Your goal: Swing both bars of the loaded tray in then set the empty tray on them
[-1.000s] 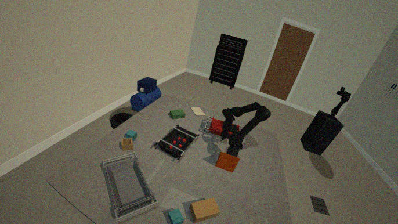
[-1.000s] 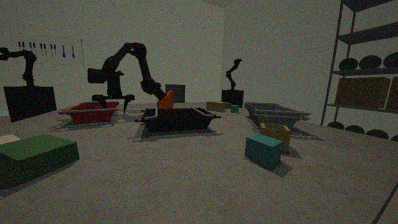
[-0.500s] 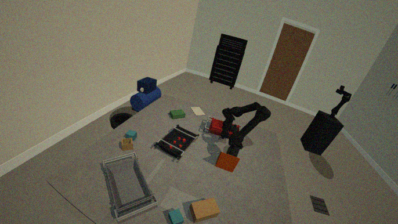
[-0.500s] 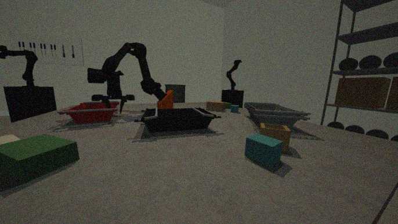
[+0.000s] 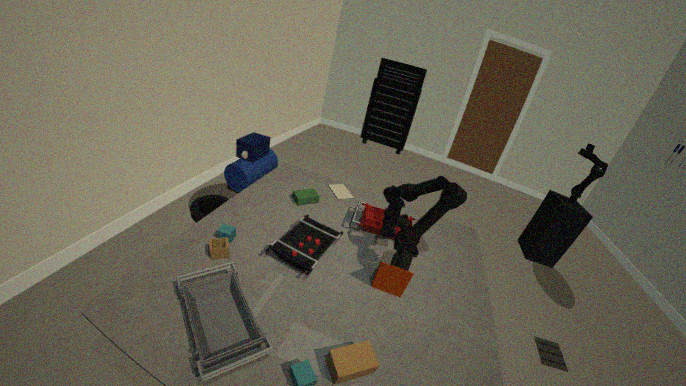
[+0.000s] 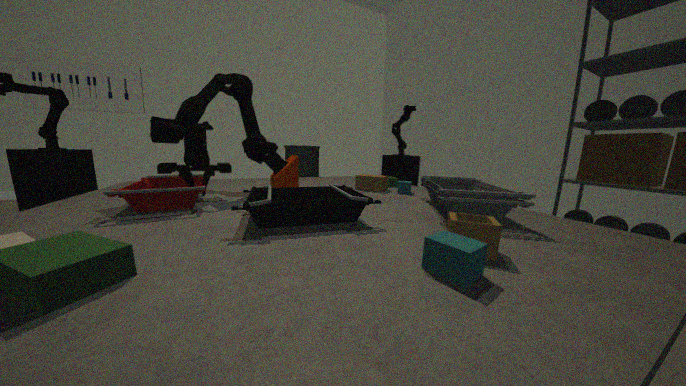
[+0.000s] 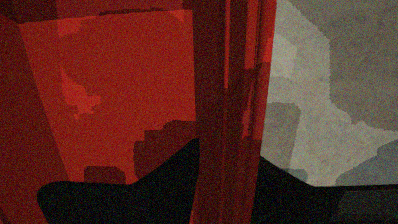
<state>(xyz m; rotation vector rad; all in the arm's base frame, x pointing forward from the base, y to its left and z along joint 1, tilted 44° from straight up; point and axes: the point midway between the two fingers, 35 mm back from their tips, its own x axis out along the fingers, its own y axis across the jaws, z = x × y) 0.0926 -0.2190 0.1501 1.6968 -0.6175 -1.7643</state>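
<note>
Now: the red tray 70 mm to the right of my gripper tip, 30 mm above it and 10 mm ahead of it. Round my gripper tip: pale flat card (320 mm ahead, 270 mm to the right, 10 mm below).
</note>
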